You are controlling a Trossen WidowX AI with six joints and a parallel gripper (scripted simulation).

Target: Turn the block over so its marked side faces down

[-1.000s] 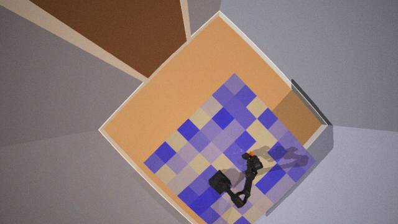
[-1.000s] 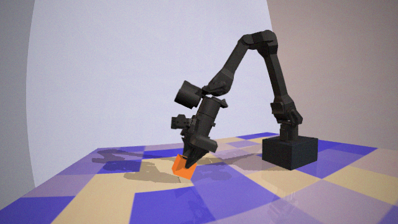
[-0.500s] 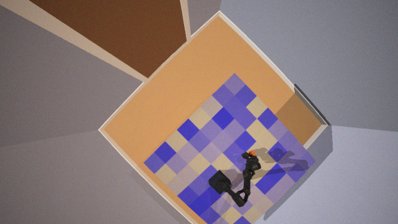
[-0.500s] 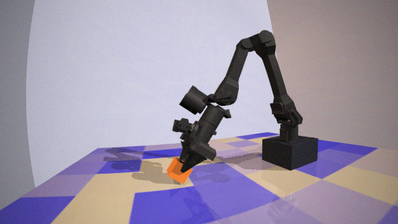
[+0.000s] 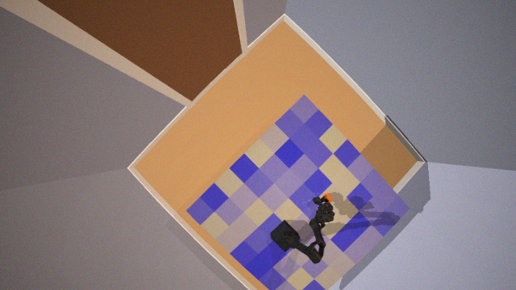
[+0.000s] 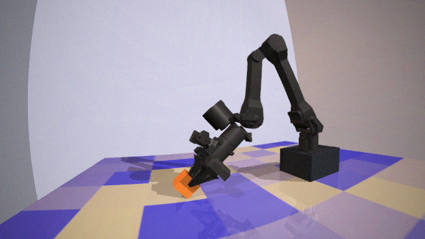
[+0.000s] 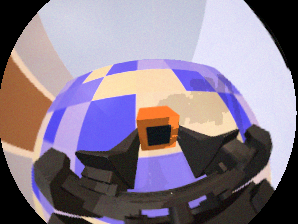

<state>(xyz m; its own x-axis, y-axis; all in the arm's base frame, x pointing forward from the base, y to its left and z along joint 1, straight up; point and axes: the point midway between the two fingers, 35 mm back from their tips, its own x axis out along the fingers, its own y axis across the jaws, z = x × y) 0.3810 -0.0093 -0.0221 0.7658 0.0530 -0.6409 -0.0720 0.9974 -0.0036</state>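
The orange block lies 10 mm behind my gripper tip and 10 mm above it.
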